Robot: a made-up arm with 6 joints.
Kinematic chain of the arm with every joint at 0, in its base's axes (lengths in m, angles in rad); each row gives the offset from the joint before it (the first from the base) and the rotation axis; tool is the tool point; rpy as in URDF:
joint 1: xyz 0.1 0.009 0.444 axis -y
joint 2: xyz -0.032 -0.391 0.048 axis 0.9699 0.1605 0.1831
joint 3: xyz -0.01 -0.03 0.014 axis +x
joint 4: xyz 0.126 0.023 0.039 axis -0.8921 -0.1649 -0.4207
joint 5: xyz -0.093 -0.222 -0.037 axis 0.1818 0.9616 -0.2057
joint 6: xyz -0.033 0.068 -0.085 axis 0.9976 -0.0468 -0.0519
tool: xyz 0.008 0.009 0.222 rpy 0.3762 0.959 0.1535
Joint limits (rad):
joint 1: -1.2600..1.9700
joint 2: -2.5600..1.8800
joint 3: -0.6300..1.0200
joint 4: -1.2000..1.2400
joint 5: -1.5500..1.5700
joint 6: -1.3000..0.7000
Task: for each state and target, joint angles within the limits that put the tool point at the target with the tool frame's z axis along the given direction. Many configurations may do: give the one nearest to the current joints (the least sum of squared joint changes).
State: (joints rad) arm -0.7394 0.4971 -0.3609 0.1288 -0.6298 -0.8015
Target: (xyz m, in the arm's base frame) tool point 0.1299 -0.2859 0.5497 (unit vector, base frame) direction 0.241 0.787 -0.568
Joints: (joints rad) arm -1.2581 -0.3964 -0.6300 0.9201 -0.3291 -0.2736
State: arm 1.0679 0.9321 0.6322 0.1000 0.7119 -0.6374
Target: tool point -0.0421 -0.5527 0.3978 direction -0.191 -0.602 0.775
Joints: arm 1.7498 0.3022 1.0200 0.9536 0.2160 -0.1774
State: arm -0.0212 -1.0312 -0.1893 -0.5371 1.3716 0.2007
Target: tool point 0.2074 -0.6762 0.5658 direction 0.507 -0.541 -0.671
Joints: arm -0.1559 -0.6328 -0.1258 -0.8757 0.9242 0.6995
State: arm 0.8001 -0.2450 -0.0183 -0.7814 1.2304 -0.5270
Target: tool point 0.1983 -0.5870 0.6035 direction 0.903 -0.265 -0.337
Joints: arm 0.5219 -0.2977 -0.2296 -0.7868 1.2197 0.1773
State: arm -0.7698 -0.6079 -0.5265 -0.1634 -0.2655 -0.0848
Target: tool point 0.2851 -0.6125 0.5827 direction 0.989 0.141 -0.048
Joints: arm -1.2600 -0.3557 -0.6255 -0.6526 -0.9982 0.4961
